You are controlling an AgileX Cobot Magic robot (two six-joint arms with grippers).
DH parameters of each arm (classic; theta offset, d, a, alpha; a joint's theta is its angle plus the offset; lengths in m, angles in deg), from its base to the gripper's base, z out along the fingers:
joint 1: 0 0.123 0 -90
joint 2: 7.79 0 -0.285 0
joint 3: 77.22 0 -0.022 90
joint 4: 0 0.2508 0 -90
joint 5: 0 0 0.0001 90
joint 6: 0 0.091 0 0
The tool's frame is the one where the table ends.
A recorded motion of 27 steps. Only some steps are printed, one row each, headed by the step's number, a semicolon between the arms.
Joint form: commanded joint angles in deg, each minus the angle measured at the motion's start. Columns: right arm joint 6, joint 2, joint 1, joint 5, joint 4, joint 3; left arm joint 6, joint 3, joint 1, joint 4, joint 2, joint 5.
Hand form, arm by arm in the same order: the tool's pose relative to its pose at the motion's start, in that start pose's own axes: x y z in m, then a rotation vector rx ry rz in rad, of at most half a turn. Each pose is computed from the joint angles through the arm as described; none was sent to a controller.
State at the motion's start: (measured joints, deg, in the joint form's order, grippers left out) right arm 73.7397 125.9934 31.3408 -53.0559 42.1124 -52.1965; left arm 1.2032 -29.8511 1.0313 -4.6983 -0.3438 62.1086
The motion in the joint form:
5: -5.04 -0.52 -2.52 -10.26 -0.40 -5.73; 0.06 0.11 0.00 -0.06 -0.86 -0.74
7: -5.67 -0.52 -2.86 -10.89 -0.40 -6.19; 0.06 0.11 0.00 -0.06 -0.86 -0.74
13: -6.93 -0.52 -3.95 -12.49 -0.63 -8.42; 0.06 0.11 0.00 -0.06 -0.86 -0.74
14: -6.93 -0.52 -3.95 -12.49 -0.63 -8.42; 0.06 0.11 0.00 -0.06 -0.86 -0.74
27: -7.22 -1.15 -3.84 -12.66 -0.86 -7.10; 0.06 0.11 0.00 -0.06 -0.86 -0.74
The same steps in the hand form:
5: -0.0074 0.0467 0.0159 -0.2587 -0.0846 -0.0193; 0.0004 -0.0001 -0.0016 0.0009 -0.0260 0.0015
7: -0.0091 0.0500 0.0174 -0.2749 -0.0952 -0.0244; 0.0004 -0.0001 -0.0016 0.0009 -0.0260 0.0015
13: -0.0127 0.0636 0.0233 -0.3323 -0.1217 -0.0229; 0.0004 -0.0001 -0.0016 0.0009 -0.0260 0.0015
14: -0.0127 0.0636 0.0233 -0.3323 -0.1217 -0.0229; 0.0004 -0.0001 -0.0016 0.0009 -0.0260 0.0015
27: -0.0142 0.0620 0.0192 -0.3261 -0.1194 -0.0372; 0.0004 -0.0001 -0.0016 0.0009 -0.0260 0.0015

